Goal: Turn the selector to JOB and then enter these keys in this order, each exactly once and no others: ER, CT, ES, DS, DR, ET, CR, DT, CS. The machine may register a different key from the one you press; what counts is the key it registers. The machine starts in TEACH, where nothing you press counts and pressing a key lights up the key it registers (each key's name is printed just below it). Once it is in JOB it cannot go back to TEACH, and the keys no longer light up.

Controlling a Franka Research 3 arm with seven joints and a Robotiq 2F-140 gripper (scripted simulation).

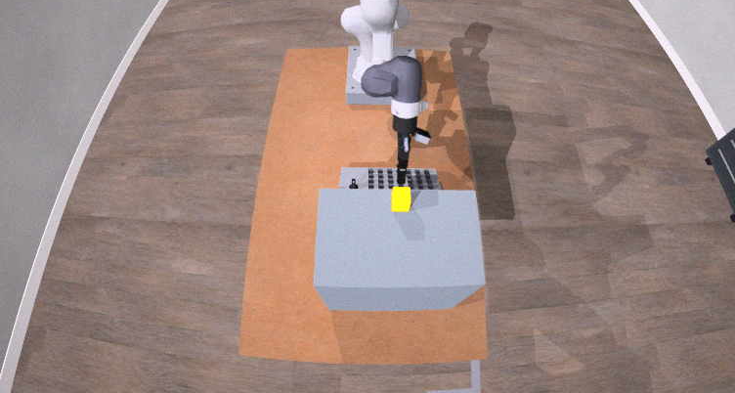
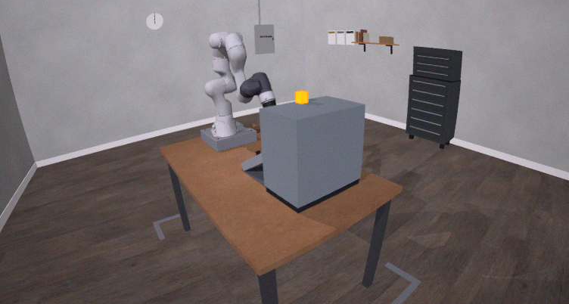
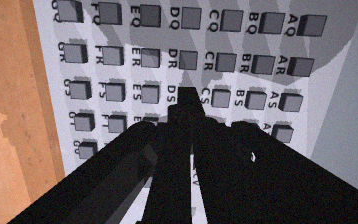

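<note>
Now: the key 1 cm behind my hand, 3 cm to the right of it and 6 cm below it. Also, from my hand: selector knob: 3 cm ahead, 16 cm to the right, 3 cm below; then keypad: 5 cm ahead, 4 cm to the right, 8 cm below.
</note>
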